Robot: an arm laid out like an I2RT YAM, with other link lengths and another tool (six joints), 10 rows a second.
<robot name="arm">
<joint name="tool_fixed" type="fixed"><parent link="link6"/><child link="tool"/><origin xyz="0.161 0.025 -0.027" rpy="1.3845 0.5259 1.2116"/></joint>
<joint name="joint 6" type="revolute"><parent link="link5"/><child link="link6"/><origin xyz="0.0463 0 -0.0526"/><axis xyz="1 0 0"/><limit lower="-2.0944" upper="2.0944"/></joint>
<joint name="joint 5" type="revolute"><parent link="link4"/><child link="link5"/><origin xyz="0.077 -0.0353 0.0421"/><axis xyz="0 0 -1"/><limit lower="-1.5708" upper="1.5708"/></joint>
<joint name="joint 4" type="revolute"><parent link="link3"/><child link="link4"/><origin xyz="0.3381 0.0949 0.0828"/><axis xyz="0 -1 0"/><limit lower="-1.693" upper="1.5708"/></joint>
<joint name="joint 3" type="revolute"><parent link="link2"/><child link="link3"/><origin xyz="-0.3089 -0.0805 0"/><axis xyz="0 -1 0"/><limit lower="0" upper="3.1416"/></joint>
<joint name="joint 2" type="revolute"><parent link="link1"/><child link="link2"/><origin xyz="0.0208 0.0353 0.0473"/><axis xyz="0 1 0"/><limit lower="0" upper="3.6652"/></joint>
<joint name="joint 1" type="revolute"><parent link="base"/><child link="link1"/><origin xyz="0 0 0.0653"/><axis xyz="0 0 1"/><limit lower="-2.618" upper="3.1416"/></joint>
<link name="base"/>
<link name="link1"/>
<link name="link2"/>
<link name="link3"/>
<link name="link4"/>
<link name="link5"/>
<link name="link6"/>
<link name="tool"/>
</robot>
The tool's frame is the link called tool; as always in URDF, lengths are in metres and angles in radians.
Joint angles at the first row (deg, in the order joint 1, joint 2, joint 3, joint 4, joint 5, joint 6):
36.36, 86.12, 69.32, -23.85, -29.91, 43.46
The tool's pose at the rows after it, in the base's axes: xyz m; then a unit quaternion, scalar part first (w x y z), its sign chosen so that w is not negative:
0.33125, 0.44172, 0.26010, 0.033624, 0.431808, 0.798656, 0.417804
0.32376, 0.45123, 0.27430, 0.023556, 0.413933, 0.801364, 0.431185
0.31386, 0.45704, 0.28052, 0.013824, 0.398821, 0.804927, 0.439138
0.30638, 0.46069, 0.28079, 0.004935, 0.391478, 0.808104, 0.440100
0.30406, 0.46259, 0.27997, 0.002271, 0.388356, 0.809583, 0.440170
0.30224, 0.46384, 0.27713, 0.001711, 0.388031, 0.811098, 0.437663
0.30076, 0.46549, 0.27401, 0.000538, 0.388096, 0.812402, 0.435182
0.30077, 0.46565, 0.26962, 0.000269, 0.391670, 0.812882, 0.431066
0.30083, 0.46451, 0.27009, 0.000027, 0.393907, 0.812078, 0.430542
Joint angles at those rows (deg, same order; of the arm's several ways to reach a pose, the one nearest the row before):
36.55, 87.70, 72.83, -23.75, -32.80, 43.52
37.37, 88.11, 74.54, -23.81, -34.51, 43.24
38.13, 88.02, 74.86, -23.64, -35.93, 42.90
38.70, 88.07, 74.78, -23.65, -36.79, 42.89
38.96, 88.23, 74.79, -23.58, -37.04, 42.80
39.24, 88.33, 74.62, -23.61, -36.83, 42.80
39.53, 88.53, 74.47, -23.54, -36.66, 42.88
39.64, 88.64, 74.12, -23.48, -36.30, 43.14
39.55, 88.43, 73.99, -23.55, -36.25, 43.35

